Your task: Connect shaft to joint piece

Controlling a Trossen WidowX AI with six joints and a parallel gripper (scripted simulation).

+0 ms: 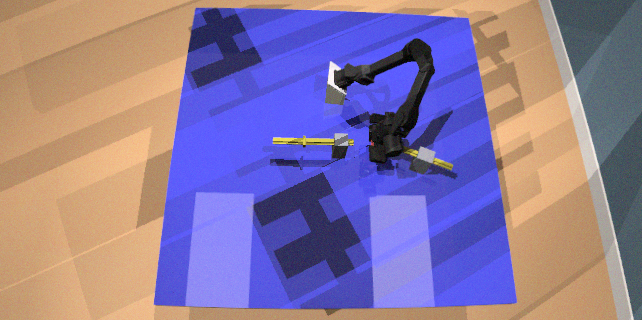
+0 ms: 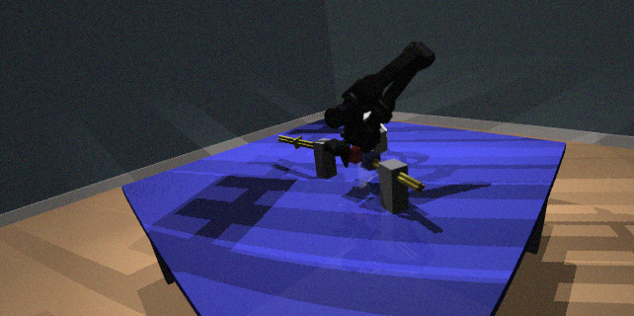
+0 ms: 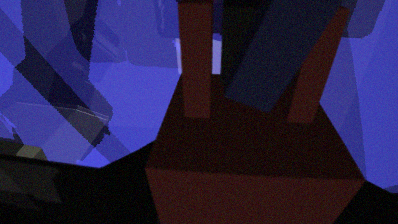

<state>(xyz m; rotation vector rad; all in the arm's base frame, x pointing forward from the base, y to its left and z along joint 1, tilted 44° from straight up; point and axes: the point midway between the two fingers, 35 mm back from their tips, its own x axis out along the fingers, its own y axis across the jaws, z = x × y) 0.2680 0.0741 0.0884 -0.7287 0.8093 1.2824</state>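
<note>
Right now the red square joint piece is 4 cm above my gripper tip and 3 cm to the left of it.
</note>
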